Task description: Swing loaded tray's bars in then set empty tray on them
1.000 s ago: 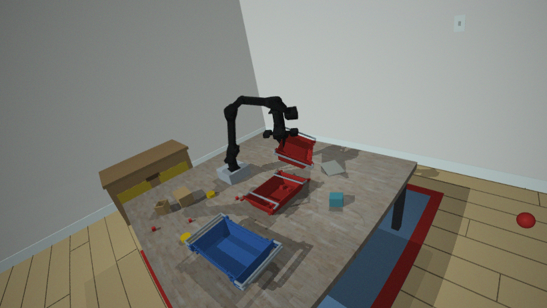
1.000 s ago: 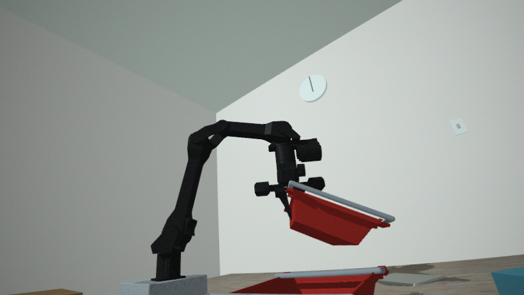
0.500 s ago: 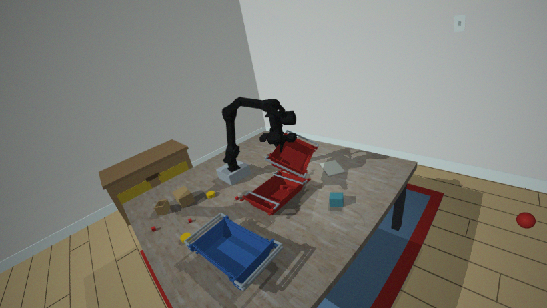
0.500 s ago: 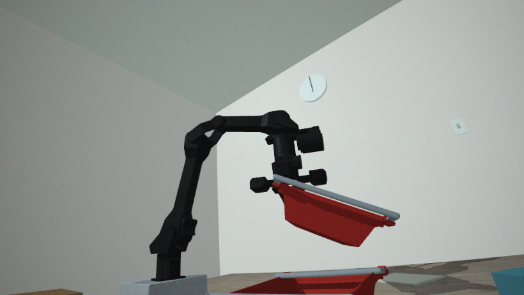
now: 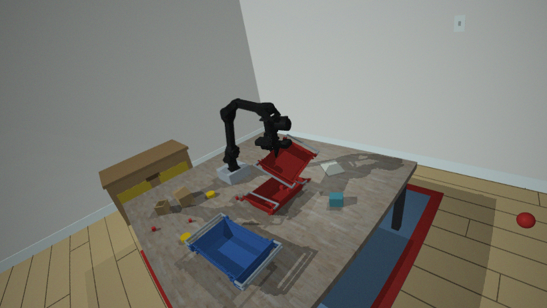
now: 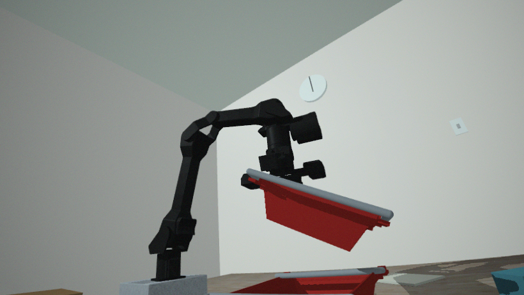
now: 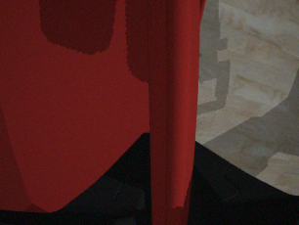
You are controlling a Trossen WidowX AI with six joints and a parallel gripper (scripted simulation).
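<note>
My gripper tip is now 70 mm short of the red tray, 40 mm to the right of it and 10 mm above it. The rest, counted from my gripper tip: teal cube: 320 mm ahead, 160 mm below, 90 mm to the left; then white sheet: 310 mm to the left, 180 mm below, 90 mm ahead.
</note>
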